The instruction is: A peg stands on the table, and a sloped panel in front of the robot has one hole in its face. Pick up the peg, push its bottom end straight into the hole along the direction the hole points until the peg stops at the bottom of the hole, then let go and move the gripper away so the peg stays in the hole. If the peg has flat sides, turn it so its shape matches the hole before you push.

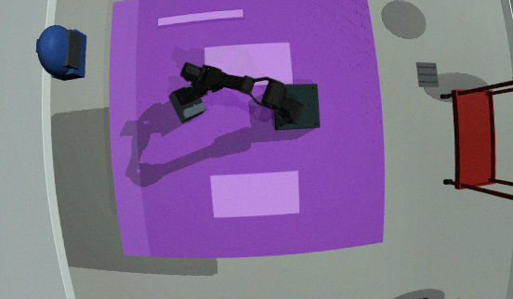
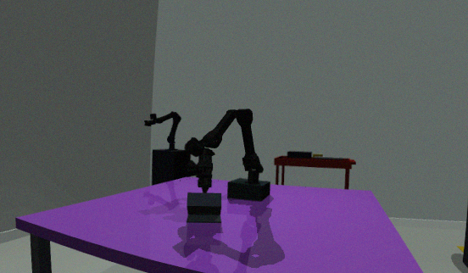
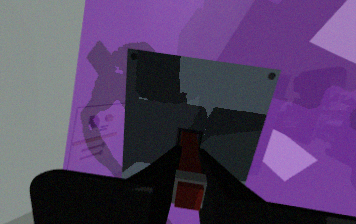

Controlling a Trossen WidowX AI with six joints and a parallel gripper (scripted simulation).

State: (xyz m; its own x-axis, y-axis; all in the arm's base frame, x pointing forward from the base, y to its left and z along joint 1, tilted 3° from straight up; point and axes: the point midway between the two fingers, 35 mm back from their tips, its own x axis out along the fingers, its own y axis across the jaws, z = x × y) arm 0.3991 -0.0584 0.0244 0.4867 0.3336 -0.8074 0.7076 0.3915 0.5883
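Right now my gripper tip is 4 cm above the sloped panel, 2 cm short of it and 1 cm to the right of it. The rest, counted from my gripper tip: red peg 1 cm behind, 1 cm above.
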